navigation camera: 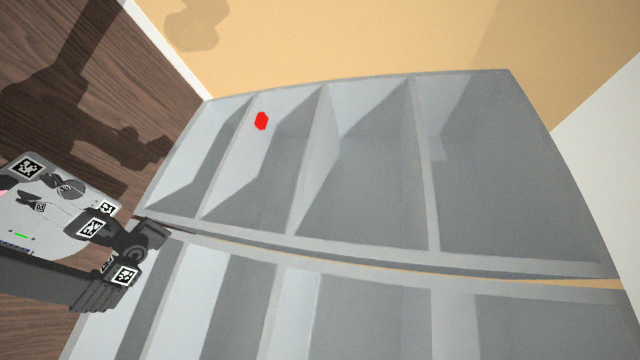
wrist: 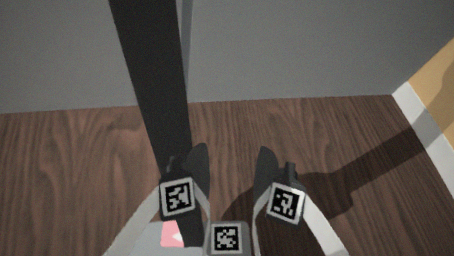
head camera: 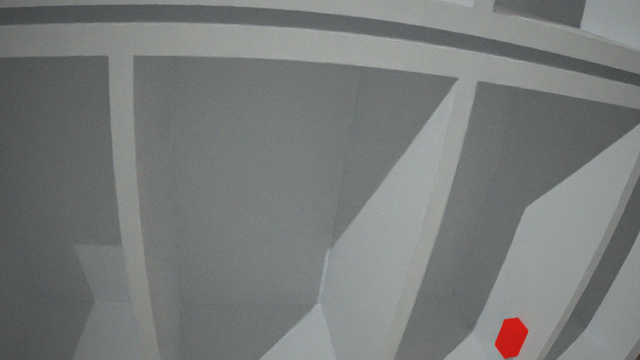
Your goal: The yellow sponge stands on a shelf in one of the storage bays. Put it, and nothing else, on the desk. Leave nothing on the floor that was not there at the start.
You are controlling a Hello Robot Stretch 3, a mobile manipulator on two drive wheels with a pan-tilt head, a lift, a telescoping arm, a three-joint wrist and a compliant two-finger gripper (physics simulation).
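Places are measured from the robot's base along level axes (x ahead, y left, z up), in millimetres.
Pixels of known places: gripper, fingertip midpoint: (navigation camera: 31, 183) (wrist: 231, 163).
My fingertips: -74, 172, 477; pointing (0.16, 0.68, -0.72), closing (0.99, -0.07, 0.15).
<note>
Behind a point stands the place of what it marks, as x, y, z.
The yellow sponge does not show in these views, nor does the desk. The storage bays form a grey shelf unit (head camera: 122, 150) {194, -262, 1400} (navigation camera: 425, 175) {317, -241, 1391} with upright dividers; the insides of several bays are shaded. My gripper (navigation camera: 38, 188) {-74, 172, 477} (wrist: 231, 163) {-74, 172, 477} is open and empty. In the navigation camera it is at the left, over the robot's base and beside the shelf unit. In the wrist view its fingers stand apart above the wooden floor, near the base of a grey panel.
A red block (head camera: 511, 338) {728, -248, 544} (navigation camera: 261, 121) {725, -248, 544} is in one bay. The dark arm (navigation camera: 40, 282) {-208, 112, 743} extends at the lower left. A dark post (wrist: 150, 65) rises beside the fingers in the wrist view. A yellow-orange wall (navigation camera: 400, 30) {912, 66, 1329} (wrist: 442, 75) {807, 692, 178} with white skirting borders the wooden floor (wrist: 75, 150) {-434, 408, -34}.
</note>
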